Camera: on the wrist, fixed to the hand. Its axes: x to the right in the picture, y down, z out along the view.
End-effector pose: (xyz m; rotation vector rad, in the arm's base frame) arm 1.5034 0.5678 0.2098 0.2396 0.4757 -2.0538
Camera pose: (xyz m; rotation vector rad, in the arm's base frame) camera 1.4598 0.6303 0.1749 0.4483 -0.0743 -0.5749
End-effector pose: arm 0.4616 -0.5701 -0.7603 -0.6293 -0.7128 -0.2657
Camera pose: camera 0.4572 -0.6516 -0.7794 -0.8140 -0.1806 1.2603
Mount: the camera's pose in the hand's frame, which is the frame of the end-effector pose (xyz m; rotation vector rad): -0.0147 -0.0574 -0.0593 0.2236 -0.0954 1.5503
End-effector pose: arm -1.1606 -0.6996 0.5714 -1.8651 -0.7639 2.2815
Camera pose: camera -1.1146 -0.6365 0.6020 1.4198 -0.8034 -1.5299
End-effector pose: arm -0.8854 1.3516 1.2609 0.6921 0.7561 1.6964
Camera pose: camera -0.8932 1.3405 1.1782 -1.4994 -0.2050 -2.4565
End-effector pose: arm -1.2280 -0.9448 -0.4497 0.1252 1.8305 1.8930
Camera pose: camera -1.2225 -1.0066 -0.5061 -1.4900 -1.3456 -1.5969
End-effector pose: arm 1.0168 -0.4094 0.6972 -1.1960 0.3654 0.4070
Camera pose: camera 1.0286 -0.4848 0.7318 -0.4539 1.1973 1.6826
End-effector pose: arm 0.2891 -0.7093 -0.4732 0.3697 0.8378 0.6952
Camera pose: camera 0.2597 -0.7590 -0.5340 1.2838 0.3998 1.9841
